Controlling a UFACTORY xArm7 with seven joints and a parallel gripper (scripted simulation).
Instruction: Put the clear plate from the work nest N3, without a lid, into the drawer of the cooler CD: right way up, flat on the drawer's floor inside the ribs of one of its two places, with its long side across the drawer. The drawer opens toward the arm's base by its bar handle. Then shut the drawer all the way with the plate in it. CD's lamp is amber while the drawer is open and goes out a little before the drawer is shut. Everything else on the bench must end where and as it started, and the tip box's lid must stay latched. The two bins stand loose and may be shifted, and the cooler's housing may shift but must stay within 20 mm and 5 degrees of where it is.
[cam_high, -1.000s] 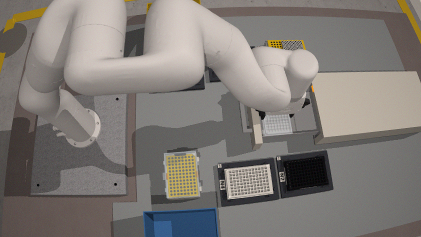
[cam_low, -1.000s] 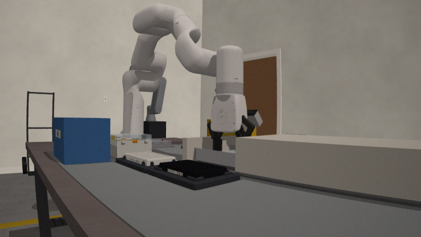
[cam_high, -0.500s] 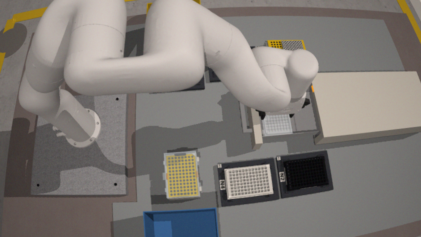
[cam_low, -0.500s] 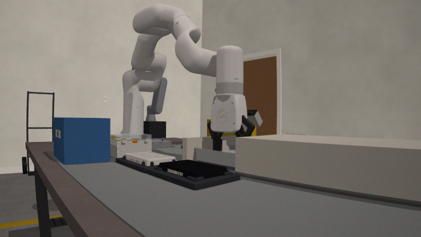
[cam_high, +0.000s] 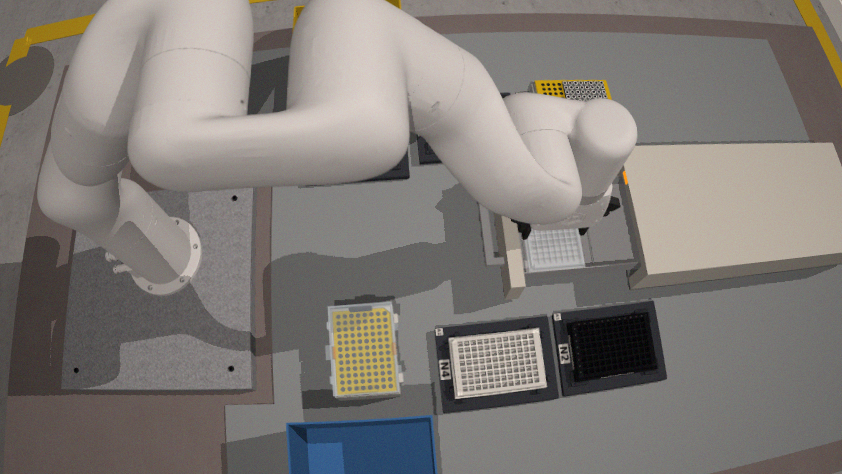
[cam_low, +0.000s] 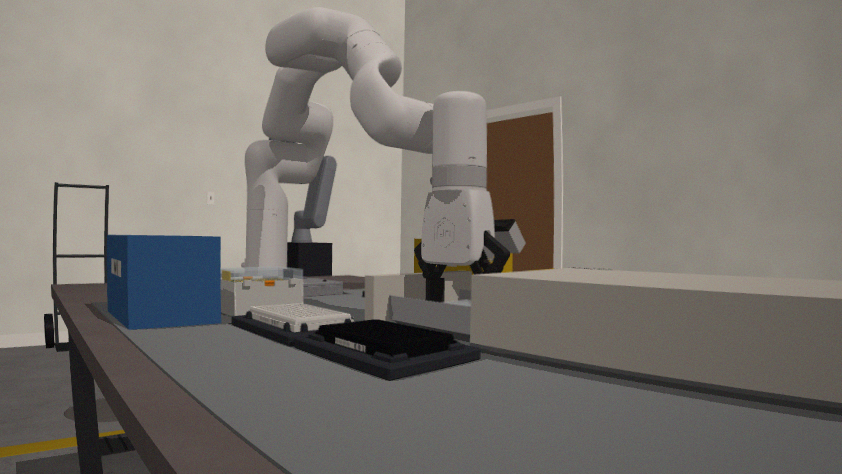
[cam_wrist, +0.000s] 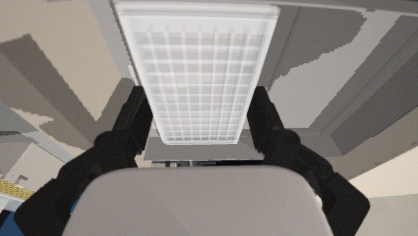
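Now: the clear plate 1 cm below my hand. From my hand the other things lie so: black plate 4 cm ahead, 19 cm to the right, 2 cm below; then yellow rack 9 cm ahead, 17 cm to the left, 2 cm above; then drawer 3 cm ahead, 1 cm to the right, 1 cm below.
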